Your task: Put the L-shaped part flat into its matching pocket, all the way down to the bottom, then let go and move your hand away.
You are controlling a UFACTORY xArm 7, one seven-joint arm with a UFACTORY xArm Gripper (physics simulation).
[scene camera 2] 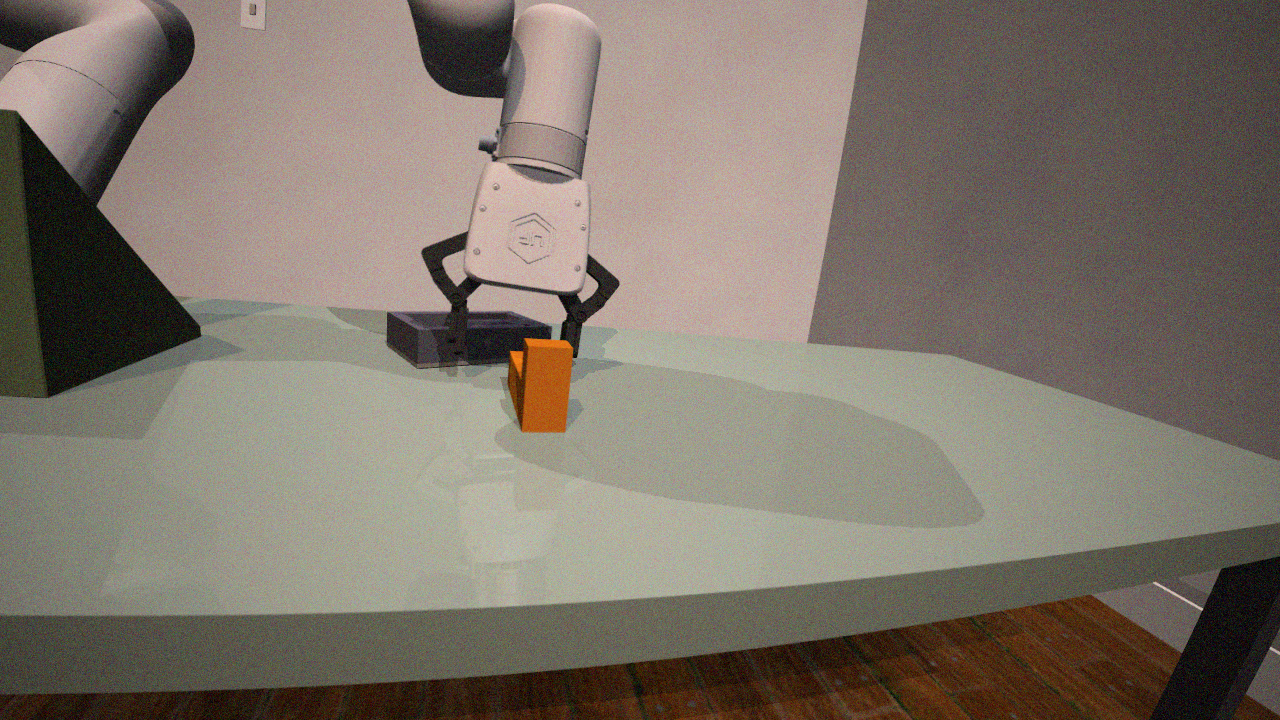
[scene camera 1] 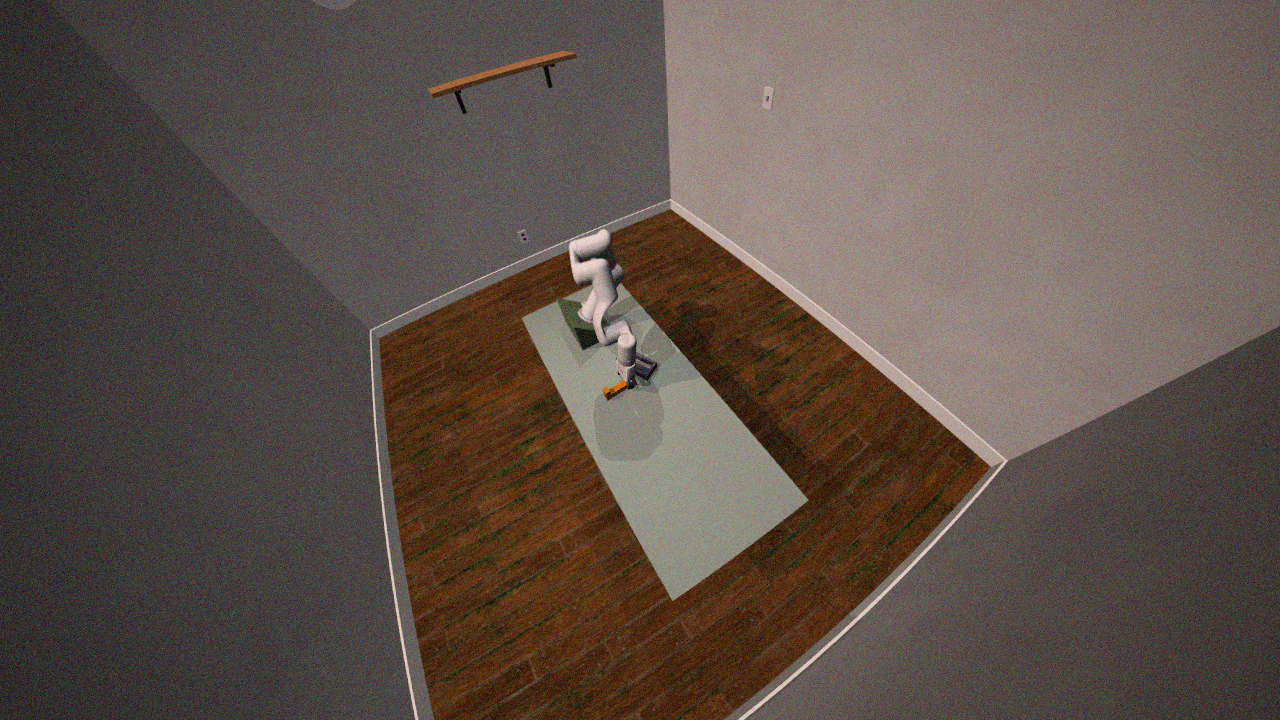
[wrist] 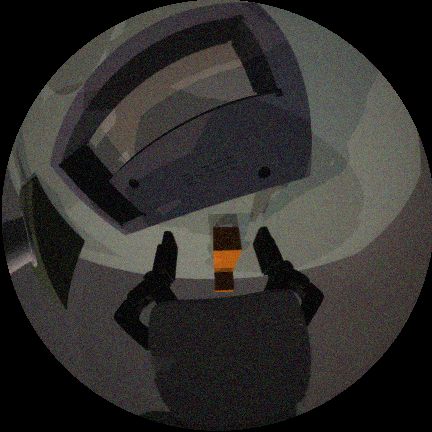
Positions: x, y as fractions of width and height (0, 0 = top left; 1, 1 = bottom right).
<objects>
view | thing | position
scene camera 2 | orange L-shaped part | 0.42, 0.52
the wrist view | my gripper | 0.50, 0.55
</objects>
